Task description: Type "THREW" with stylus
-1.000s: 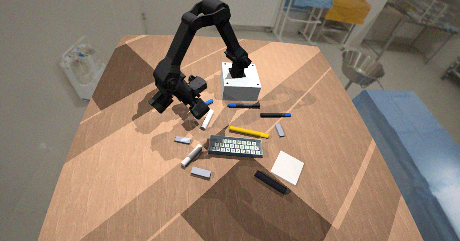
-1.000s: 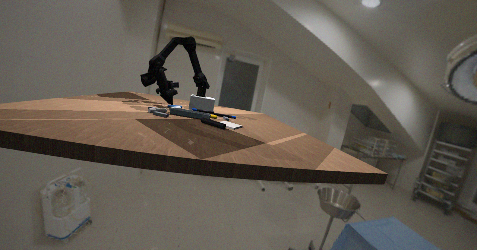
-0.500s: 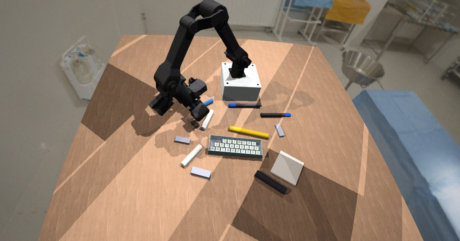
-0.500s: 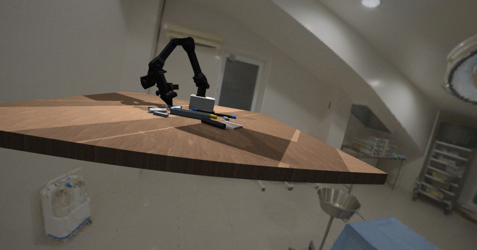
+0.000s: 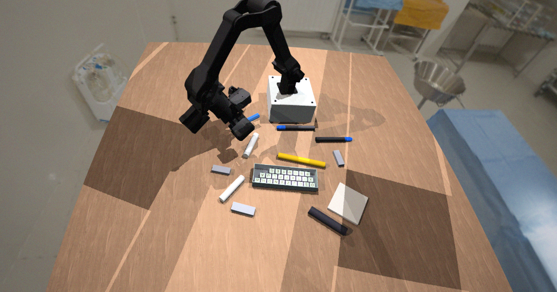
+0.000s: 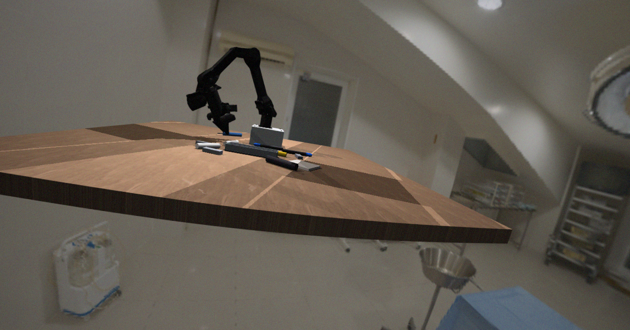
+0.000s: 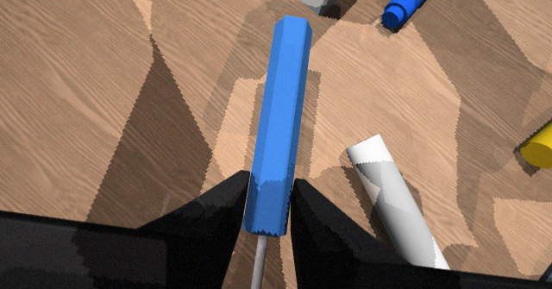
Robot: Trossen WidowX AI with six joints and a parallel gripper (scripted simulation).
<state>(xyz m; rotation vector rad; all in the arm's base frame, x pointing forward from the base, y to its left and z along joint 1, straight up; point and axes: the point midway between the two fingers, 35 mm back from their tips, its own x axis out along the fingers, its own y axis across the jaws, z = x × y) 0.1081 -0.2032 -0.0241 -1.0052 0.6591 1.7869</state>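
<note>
Now: the grey block 150 mm ahead of my gripper tip, 90 mm to the right of it and 30 mm below it. From my gripper tip the other things lie so: blue stylus 10 mm to the right; dark cylinder 380 mm ahead, 180 mm to the left, 30 mm below; yellow pen 170 mm to the left, 160 mm ahead, 30 mm below.
</note>
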